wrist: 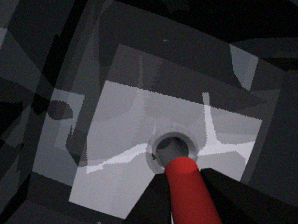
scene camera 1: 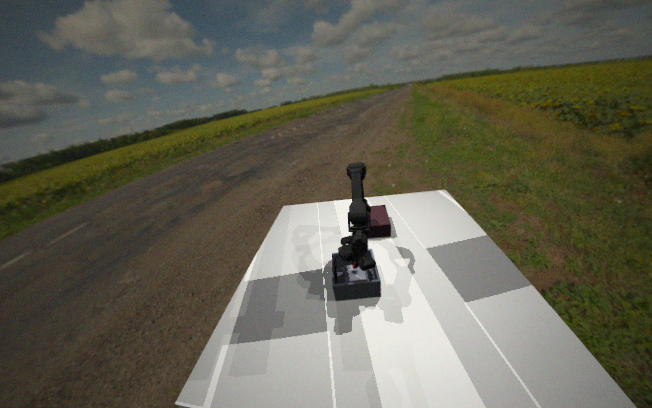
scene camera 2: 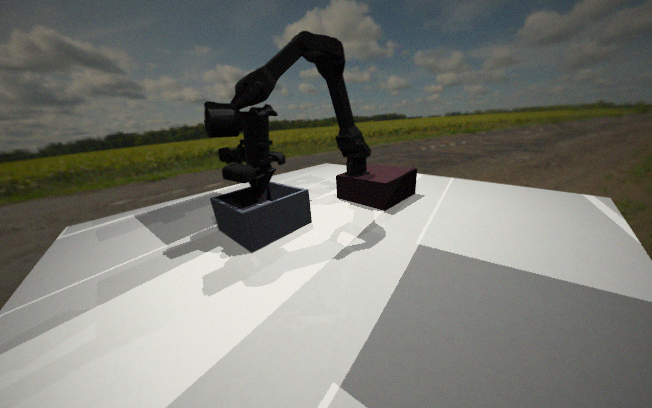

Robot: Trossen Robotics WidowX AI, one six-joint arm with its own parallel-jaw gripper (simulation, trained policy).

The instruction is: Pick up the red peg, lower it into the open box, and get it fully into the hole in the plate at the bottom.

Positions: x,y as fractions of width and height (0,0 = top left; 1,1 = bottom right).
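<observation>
Scene camera 2 gives me my gripper (scene camera 2: 0.40,0.48) together with a dark box (scene camera 2: 0.44,0.52). Through the wrist view I see a grey plate (wrist: 0.49,0.44), and the dark box (wrist: 0.21,0.27) is there too, as is my own gripper (wrist: 0.62,0.81). In scene camera 1 I find the box (scene camera 1: 0.57,0.70).
</observation>
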